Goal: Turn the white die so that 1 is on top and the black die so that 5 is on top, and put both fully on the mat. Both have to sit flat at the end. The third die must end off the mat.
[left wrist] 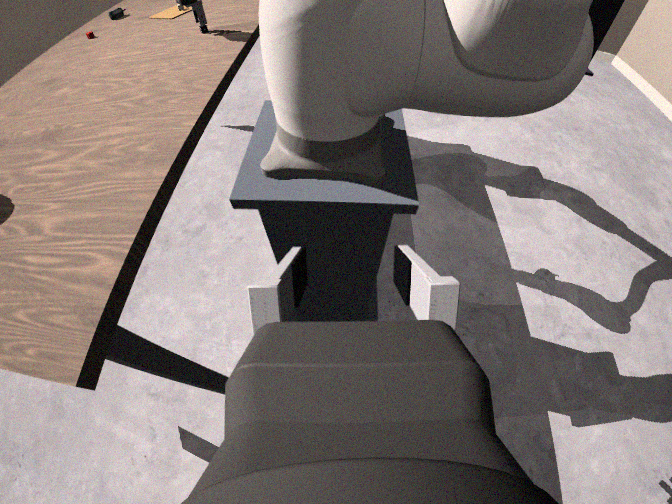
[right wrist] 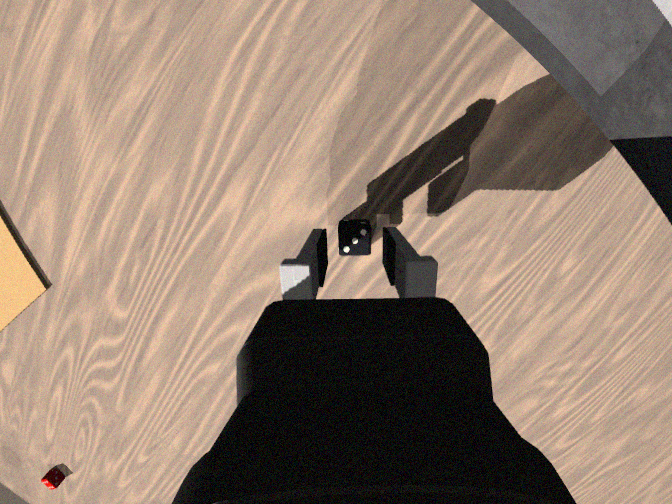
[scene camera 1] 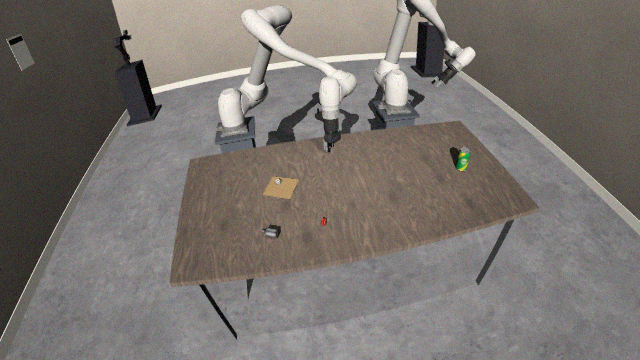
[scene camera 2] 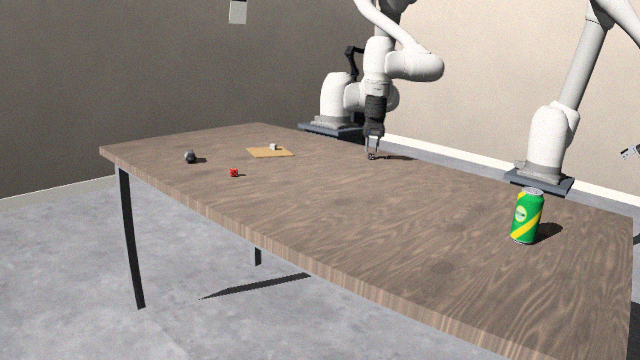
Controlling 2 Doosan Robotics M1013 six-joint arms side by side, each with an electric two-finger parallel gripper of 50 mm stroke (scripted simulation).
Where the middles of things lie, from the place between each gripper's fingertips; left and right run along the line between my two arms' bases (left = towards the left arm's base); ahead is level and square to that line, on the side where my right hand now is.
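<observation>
Black die [right wrist: 354, 236] at present, measured from my right hand [scene camera 2: 371, 151]: 3 cm below.
My left gripper at present, measured from the black die: 87 cm to the left of it, 46 cm short of it, 15 cm above it.
</observation>
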